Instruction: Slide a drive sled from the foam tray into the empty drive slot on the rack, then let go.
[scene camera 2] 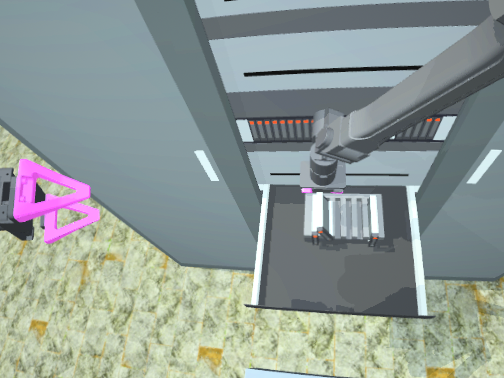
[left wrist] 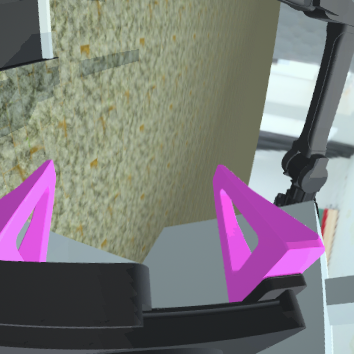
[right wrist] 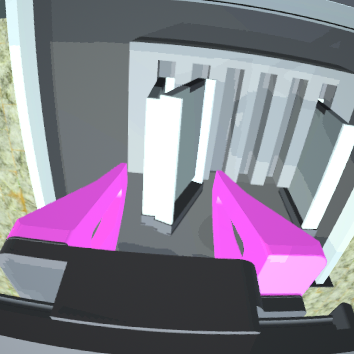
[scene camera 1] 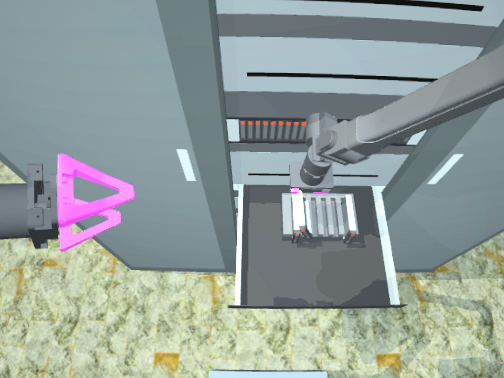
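The pale foam tray has several slots. A pair of white-edged drive sleds stands close together at its left, one angled against the other. Another sled stands at its right. My right gripper is half open and empty above the tray, the left pair showing between its fingers in the wrist view. My left gripper is wide open and empty, far left. The rack's drive row is partly hidden by the right arm; I cannot make out the empty slot.
The foam tray lies in a pulled-out dark drawer with white side walls. Grey panels with white handles flank the rack. The right arm crosses in front of the rack from the upper right.
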